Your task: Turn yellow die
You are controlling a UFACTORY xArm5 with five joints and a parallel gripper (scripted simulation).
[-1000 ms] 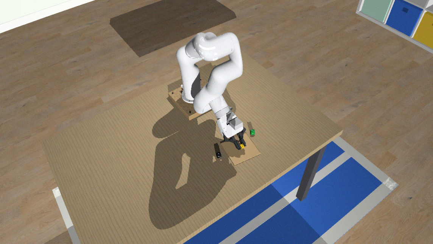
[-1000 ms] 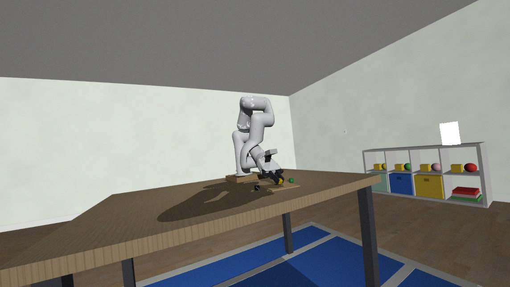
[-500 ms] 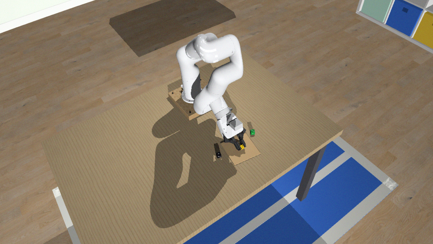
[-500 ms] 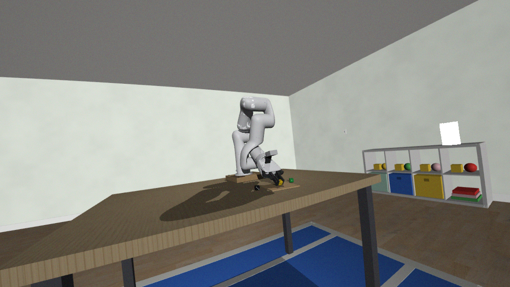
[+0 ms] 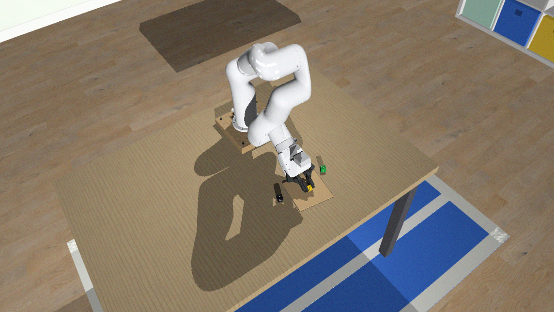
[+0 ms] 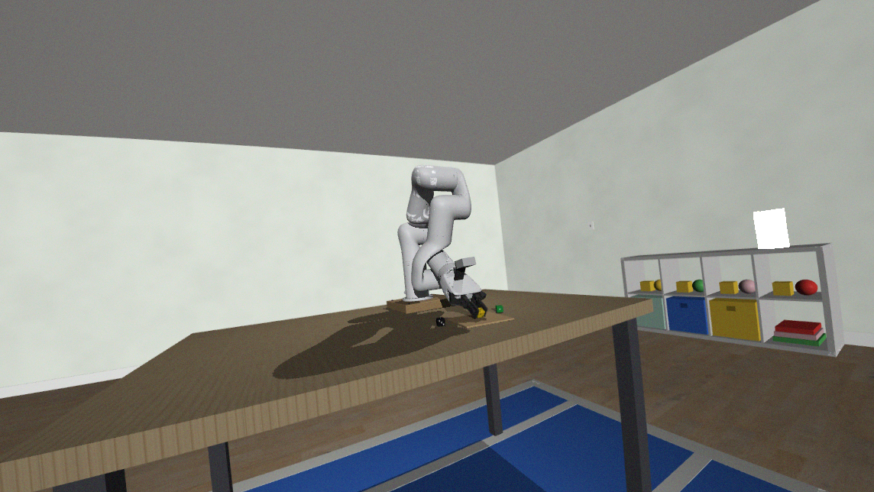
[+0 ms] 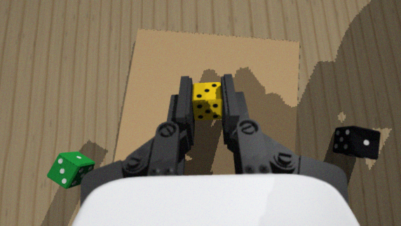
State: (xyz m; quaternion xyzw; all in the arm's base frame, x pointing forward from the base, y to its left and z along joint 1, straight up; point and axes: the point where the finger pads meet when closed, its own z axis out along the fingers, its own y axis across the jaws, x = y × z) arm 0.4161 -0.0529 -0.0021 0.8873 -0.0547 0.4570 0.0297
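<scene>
Right now the yellow die is 1 cm below my hand and 1 cm ahead of it. Round my hand: tan mat (3 cm below); then green die (11 cm to the left, 2 cm below, 2 cm behind); then black die (10 cm to the right, 4 cm behind, 2 cm below).
</scene>
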